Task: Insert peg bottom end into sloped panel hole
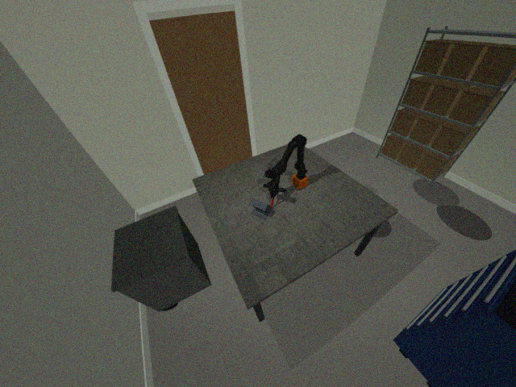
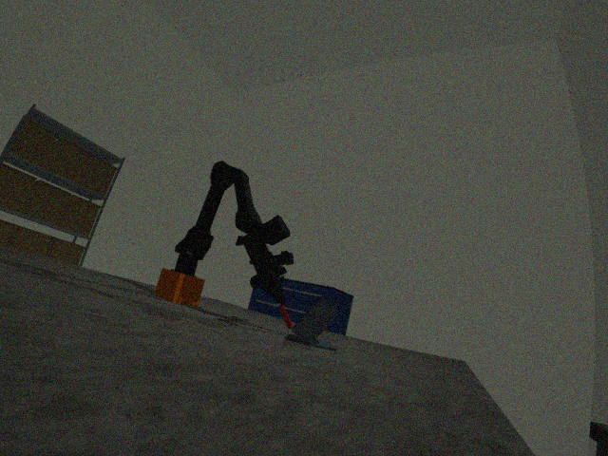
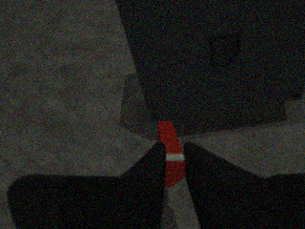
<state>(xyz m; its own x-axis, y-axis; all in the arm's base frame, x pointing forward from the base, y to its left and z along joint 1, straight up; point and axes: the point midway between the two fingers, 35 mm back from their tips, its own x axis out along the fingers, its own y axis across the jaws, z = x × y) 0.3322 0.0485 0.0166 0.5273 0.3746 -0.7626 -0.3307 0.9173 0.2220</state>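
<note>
The sloped panel lies 100 mm ahead of my gripper tip and 20 mm below it. Round my gripper tip: red peg 20 mm below.
</note>
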